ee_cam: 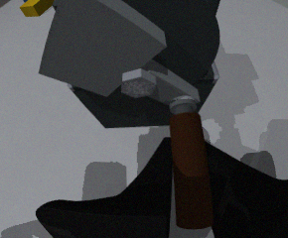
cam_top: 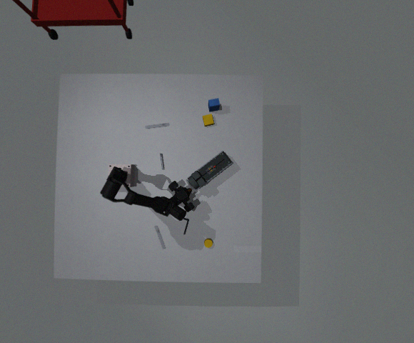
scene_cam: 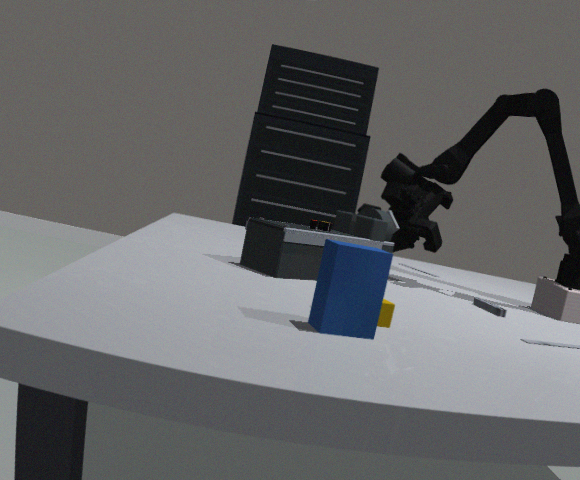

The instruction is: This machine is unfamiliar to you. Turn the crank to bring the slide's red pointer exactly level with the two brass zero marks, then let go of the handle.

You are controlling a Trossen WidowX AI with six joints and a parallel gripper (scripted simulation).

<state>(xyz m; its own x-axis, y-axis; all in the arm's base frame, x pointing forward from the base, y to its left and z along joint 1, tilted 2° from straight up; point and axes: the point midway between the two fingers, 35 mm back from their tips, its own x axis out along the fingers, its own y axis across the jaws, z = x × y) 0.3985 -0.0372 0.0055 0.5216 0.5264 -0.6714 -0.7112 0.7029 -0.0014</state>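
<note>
My gripper tip is now 3 cm below the brown crank handle, 1 cm to the left of it and 1 cm past it. Also, from my gripper tip: red pointer: 15 cm to the left, 12 cm ahead, 4 cm above; black hex key: 21 cm to the right, 4 cm below; yellow block: 43 cm to the left, 4 cm ahead, 3 cm below.
</note>
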